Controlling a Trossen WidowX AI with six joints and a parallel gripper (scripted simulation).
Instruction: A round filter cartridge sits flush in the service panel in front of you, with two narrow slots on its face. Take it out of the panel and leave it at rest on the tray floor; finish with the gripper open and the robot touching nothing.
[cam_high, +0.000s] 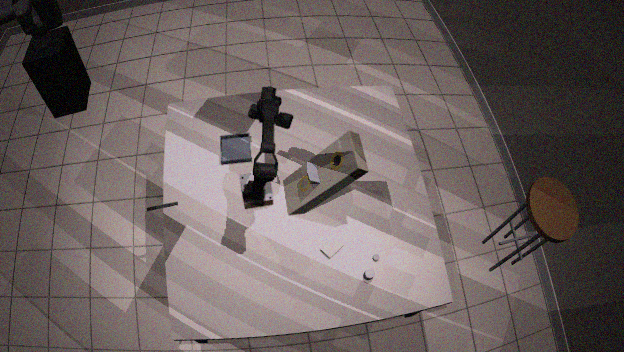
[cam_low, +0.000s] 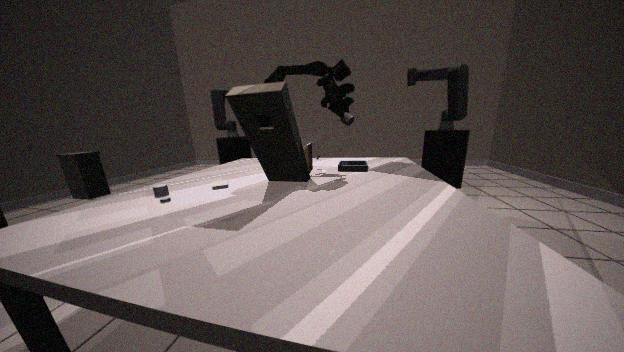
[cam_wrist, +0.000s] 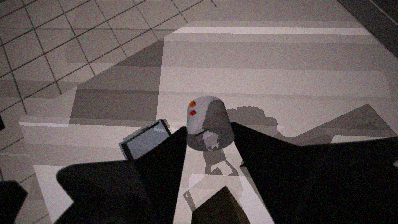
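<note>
The square tray lies 180 mm behind my gripper tip, 40 mm to the left of it and 250 mm below it. Round my gripper tip: flat tile: 160 mm ahead, 540 mm to the right, 260 mm below; round filter cartridge: right at my gripper tip.
</note>
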